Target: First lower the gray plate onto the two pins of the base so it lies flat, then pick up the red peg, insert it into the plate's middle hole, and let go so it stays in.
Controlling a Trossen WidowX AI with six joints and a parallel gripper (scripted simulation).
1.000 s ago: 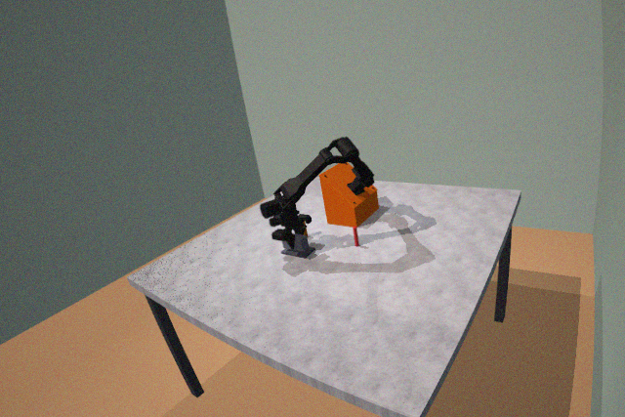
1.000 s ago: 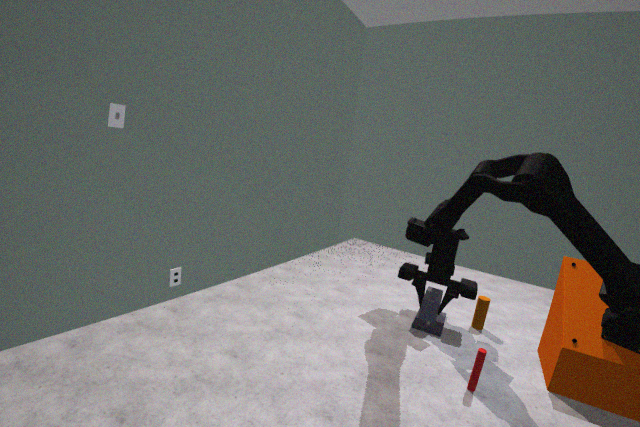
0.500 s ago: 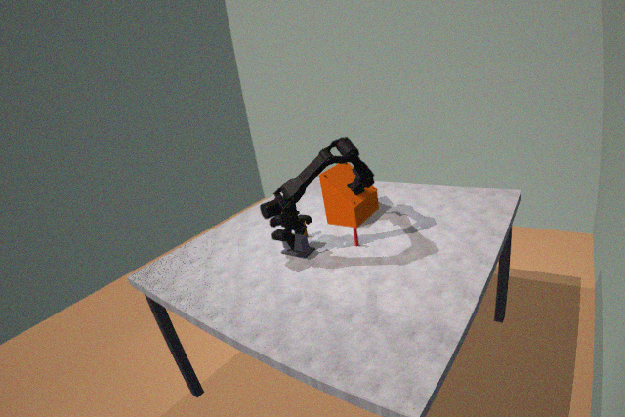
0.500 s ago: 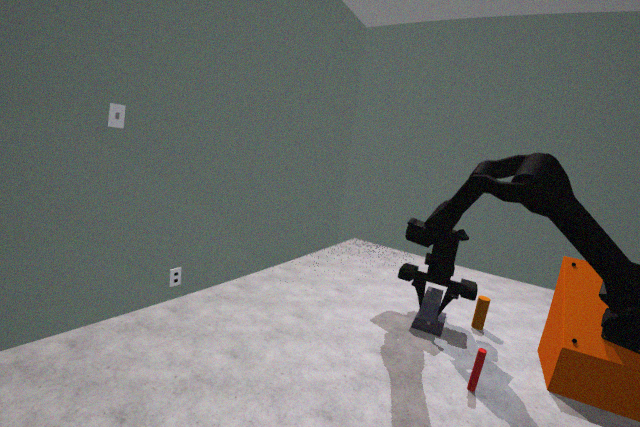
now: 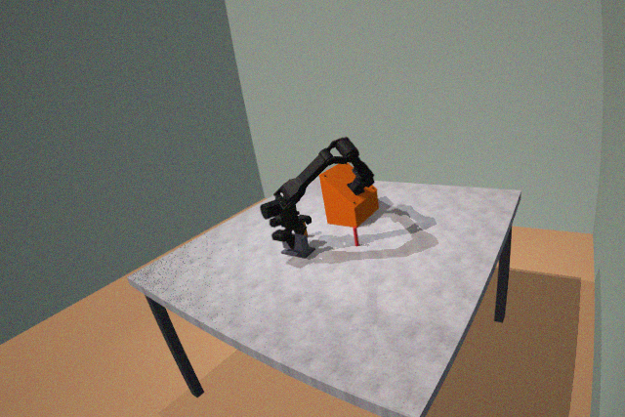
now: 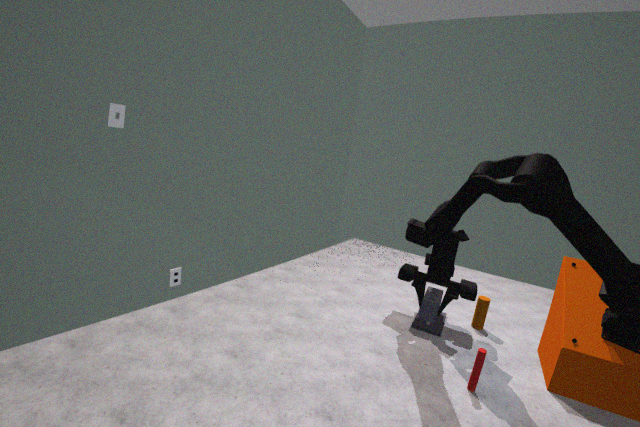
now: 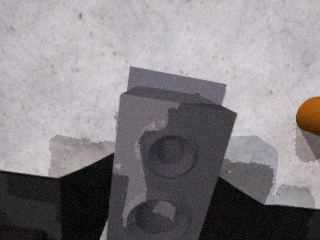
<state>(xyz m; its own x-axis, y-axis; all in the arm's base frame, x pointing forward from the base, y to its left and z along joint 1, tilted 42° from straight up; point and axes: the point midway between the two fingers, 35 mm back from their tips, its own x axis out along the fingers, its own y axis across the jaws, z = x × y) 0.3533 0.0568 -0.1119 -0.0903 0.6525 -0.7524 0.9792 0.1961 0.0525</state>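
Right now my gripper tip is 1 cm past the gray base and 1 cm above it. Round my gripper tip: red peg: 19 cm to the left, 15 cm behind, 2 cm above; short orange peg: 11 cm behind, 7 cm to the right, 2 cm above; gray plate: 4 cm above.
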